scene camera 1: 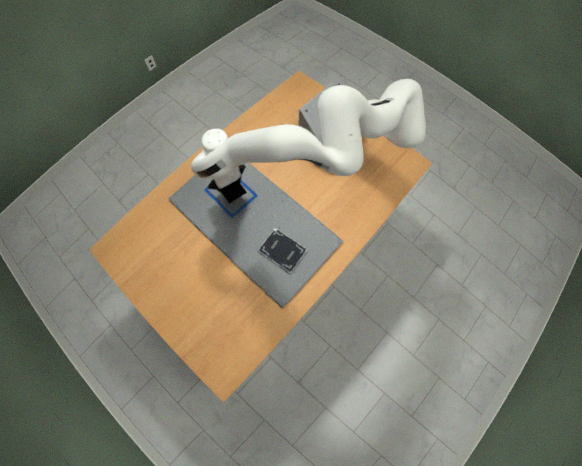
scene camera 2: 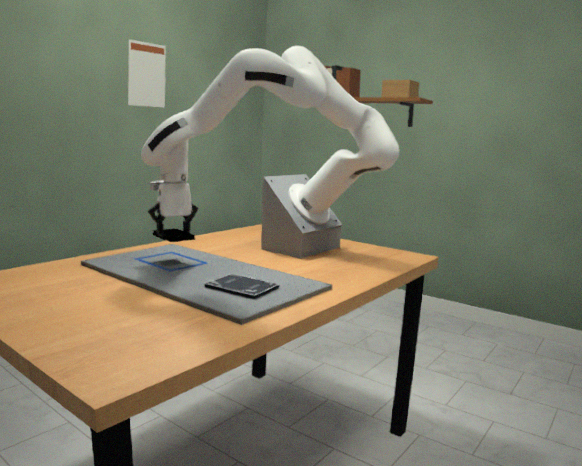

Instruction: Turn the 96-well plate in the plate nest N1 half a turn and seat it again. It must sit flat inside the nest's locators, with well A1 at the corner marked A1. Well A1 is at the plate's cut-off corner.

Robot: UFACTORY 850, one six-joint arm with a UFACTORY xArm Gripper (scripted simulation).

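Labels:
On a plate nest N1, (scene camera 1: 285, 245) and (scene camera 2: 246, 281) are the same spot.

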